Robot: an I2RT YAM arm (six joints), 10 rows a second.
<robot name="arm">
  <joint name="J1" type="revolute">
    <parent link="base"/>
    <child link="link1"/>
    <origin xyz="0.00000 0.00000 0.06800" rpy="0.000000 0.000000 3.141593"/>
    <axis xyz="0 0 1"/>
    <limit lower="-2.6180" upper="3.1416"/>
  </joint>
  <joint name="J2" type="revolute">
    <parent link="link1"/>
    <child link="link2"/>
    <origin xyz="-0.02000 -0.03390 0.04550" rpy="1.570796 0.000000 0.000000"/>
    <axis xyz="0 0 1"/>
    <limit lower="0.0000" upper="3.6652"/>
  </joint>
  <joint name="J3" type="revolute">
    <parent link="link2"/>
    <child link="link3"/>
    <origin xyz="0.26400 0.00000 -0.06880" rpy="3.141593 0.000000 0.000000"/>
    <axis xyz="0 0 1"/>
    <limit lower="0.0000" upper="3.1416"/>
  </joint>
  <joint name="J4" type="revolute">
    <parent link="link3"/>
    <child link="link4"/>
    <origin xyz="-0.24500 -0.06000 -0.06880"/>
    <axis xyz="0 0 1"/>
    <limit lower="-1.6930" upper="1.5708"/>
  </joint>
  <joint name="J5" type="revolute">
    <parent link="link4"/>
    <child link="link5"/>
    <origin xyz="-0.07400 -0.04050 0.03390" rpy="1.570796 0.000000 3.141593"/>
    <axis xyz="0 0 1"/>
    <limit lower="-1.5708" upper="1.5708"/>
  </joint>
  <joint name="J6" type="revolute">
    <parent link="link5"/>
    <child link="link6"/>
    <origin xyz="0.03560 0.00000 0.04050" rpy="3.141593 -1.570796 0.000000"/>
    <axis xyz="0 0 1"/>
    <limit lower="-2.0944" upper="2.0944"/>
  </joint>
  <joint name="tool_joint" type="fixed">
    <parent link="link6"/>
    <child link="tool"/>
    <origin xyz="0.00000 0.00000 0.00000"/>
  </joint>
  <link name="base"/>
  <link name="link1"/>
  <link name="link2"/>
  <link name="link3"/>
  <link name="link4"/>
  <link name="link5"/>
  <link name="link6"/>
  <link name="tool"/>
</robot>
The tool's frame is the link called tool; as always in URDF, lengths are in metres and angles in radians.
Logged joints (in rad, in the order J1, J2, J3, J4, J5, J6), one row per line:
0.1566, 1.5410, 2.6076, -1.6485, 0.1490, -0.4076
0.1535, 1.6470, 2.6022, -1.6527, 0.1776, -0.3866
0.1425, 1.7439, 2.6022, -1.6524, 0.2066, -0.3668
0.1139, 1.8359, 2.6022, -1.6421, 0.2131, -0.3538
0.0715, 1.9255, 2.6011, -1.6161, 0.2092, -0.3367
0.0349, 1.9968, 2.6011, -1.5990, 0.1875, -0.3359
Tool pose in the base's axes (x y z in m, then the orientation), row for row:
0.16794, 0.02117, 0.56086, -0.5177, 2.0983, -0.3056
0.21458, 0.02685, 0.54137, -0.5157, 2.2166, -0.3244
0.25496, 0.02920, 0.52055, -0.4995, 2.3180, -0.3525
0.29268, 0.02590, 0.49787, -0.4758, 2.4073, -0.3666
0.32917, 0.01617, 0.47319, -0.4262, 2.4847, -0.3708
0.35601, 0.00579, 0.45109, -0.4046, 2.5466, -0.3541
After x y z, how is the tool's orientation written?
As a rotation vector, in radians.
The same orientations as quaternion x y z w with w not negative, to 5 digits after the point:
-0.21044, 0.85294, -0.12422, 0.46128
-0.20471, 0.87989, -0.12877, 0.40903
-0.19410, 0.90074, -0.13698, 0.36363
-0.18141, 0.91782, -0.13977, 0.32427
-0.15995, 0.93250, -0.13916, 0.29240
-0.14984, 0.94313, -0.13114, 0.26618

